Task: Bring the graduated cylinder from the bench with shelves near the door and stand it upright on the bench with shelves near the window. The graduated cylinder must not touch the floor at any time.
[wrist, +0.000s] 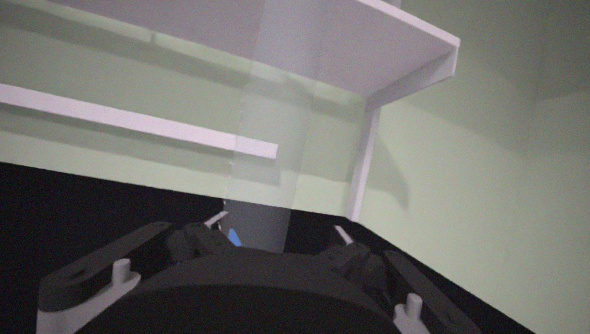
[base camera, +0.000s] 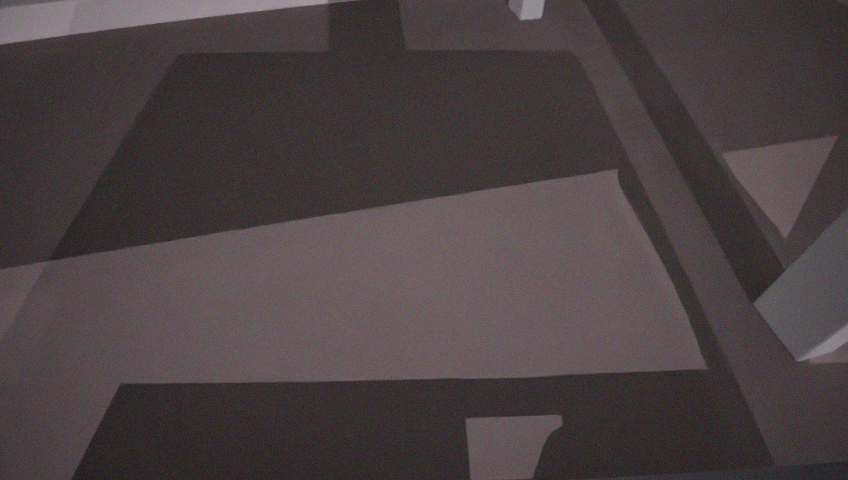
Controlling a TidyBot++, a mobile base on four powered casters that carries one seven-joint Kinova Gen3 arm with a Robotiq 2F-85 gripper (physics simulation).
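Places are measured from the arm's base along level axes (x ahead, y left, z up), in metres.
Pixels of known places: gripper, between the fingertips: point(wrist: 280, 230).
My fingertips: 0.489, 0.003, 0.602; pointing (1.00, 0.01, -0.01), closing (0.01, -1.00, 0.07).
Observation:
Behind a point stands the place of what it marks, as x, y, z.
The graduated cylinder point(wrist: 265, 175) {0.432, 0.017, 0.650} is a tall clear tube that looks tilted in the wrist view, rising from the black bench top point(wrist: 75, 205) {0.636, 0.355, 0.517} in front of the shelves. A small blue patch point(wrist: 233, 238) {0.433, 0.027, 0.613} shows near its lower end, which is largely hidden behind the gripper body. My gripper point(wrist: 280, 230) {0.489, 0.003, 0.602} is open, with its fingertips on either side of the tube's lower part in the view. The tube appears closer to the left fingertip, with a gap to the right one. Whether it is fully between the fingers in depth is unclear. The cylinder does not show in the base camera view.
A pale upper shelf point(wrist: 330, 60) {0.815, -0.039, 0.955} overhangs behind the tube, with a lower shelf point(wrist: 125, 120) {0.801, 0.456, 0.687} at left and an upright post point(wrist: 364, 165) {0.930, -0.229, 0.707} at right. In the base camera view, a grey-green leg point(base camera: 809, 291) {0.287, -0.308, -0.341} stands at right and a white leg point(base camera: 530, 8) {0.885, -0.203, -0.377} at the top, on the shadowed floor point(base camera: 357, 285) {0.342, 0.054, -0.397}.

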